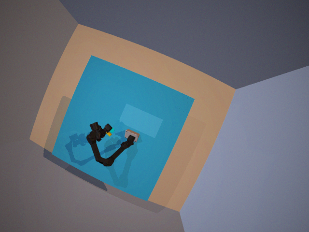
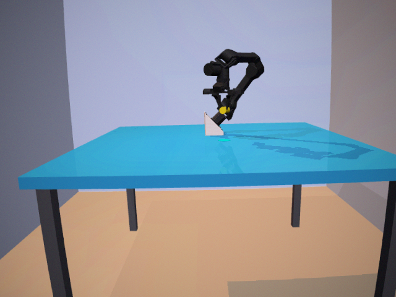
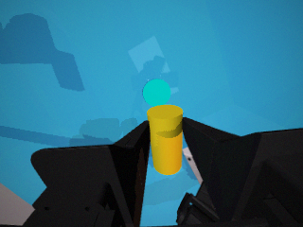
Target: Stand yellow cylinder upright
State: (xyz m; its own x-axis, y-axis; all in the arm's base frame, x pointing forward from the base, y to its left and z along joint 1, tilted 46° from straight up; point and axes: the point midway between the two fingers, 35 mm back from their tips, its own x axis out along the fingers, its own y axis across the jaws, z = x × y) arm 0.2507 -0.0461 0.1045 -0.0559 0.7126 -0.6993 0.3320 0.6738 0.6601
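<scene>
The cyan circle is 15 cm below my gripper tip. From my gripper tip the other things lie so: yellow cylinder (2 cm behind, 1 cm to the left).
</scene>
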